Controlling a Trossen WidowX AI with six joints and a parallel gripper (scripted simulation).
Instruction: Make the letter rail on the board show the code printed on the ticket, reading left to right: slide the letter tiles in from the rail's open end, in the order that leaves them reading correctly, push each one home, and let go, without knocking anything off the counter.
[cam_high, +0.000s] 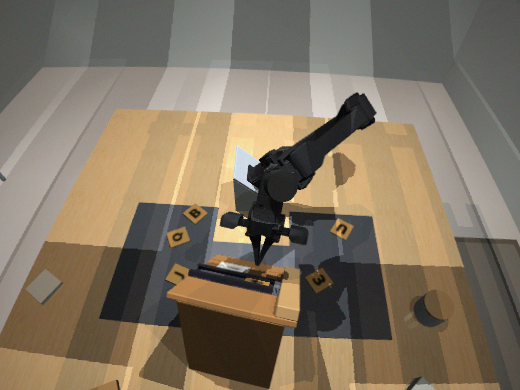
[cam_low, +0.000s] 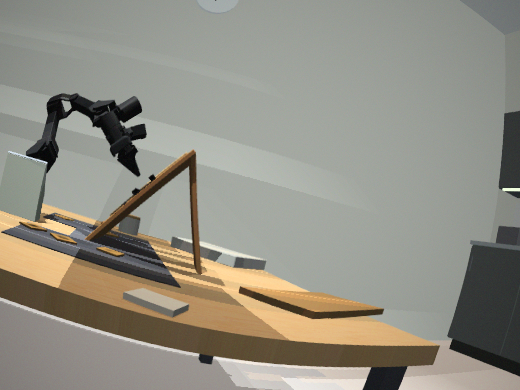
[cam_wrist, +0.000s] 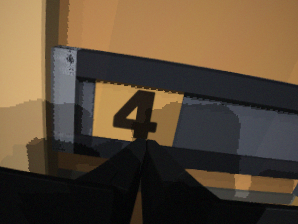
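Right now my gripper tip is 30 mm short of the tile marked 4 and 30 mm above it. Also, from my gripper tip: q tile (250 mm to the right, 190 mm below, 160 mm behind); then dark mat (190 mm below, 130 mm behind, 30 mm to the right); then white ticket (110 mm below, 60 mm to the right, 40 mm behind).
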